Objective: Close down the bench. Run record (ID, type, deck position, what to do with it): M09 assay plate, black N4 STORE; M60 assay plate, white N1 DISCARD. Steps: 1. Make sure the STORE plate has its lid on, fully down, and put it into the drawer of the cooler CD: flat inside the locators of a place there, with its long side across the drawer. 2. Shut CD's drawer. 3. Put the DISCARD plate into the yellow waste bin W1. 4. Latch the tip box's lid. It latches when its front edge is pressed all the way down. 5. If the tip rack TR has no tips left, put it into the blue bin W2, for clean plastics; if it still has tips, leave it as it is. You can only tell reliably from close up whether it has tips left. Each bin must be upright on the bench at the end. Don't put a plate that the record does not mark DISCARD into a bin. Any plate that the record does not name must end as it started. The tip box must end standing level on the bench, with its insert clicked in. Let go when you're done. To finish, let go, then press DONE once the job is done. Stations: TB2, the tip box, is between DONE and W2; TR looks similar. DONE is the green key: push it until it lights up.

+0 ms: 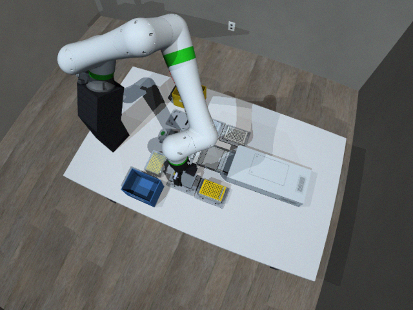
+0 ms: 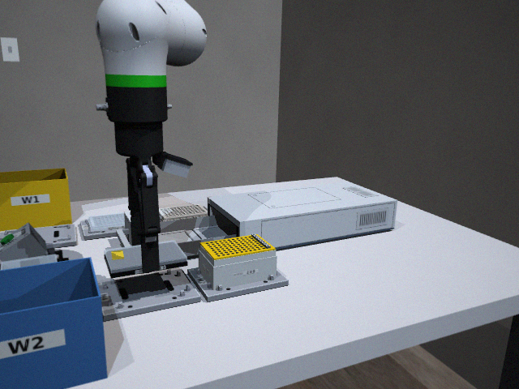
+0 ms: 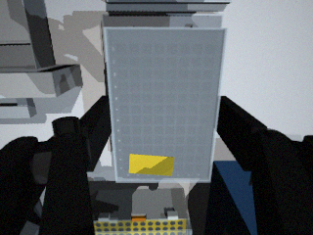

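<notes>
Now: the cooler drawer 180 mm to the left of my hand, 150 mm ahead of it and 60 mm below it. From my hand the other things lie so: yellow insert: 180 mm behind, 40 mm to the left, 40 mm below; black plate: 20 mm below; yellow-topped tip rack TR: 160 mm ahead, 40 mm below, 30 mm to the right.
</notes>
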